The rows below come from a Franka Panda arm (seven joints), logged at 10 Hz.
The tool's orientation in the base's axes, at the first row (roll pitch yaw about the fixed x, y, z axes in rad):
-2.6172 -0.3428 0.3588
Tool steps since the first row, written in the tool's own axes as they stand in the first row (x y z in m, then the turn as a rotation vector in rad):
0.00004 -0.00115 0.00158 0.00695 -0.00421 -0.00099
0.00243 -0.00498 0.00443 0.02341 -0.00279 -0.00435
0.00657 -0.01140 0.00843 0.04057 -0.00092 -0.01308
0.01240 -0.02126 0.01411 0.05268 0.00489 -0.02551
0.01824 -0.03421 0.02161 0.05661 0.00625 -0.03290
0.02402 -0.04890 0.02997 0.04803 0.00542 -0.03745
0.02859 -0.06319 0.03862 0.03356 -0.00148 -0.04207
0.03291 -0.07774 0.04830 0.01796 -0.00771 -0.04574
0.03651 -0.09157 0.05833 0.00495 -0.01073 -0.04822
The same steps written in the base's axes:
-0.00034 0.00178 -0.00073 0.00409 0.00490 0.00513
0.00027 0.00708 -0.00045 0.01894 0.00735 0.01273
0.00135 0.01555 0.00071 0.03409 0.00664 0.02473
0.00249 0.02813 0.00269 0.04625 -0.00082 0.03620
0.00238 0.04408 0.00465 0.04963 -0.00476 0.04290
0.00151 0.06180 0.00670 0.04124 -0.00957 0.04412
-0.00022 0.07899 0.00792 0.02485 -0.01181 0.04628
-0.00219 0.09688 0.00834 0.00786 -0.01438 0.04696
-0.00443 0.11419 0.00790 -0.00525 -0.01783 0.04604

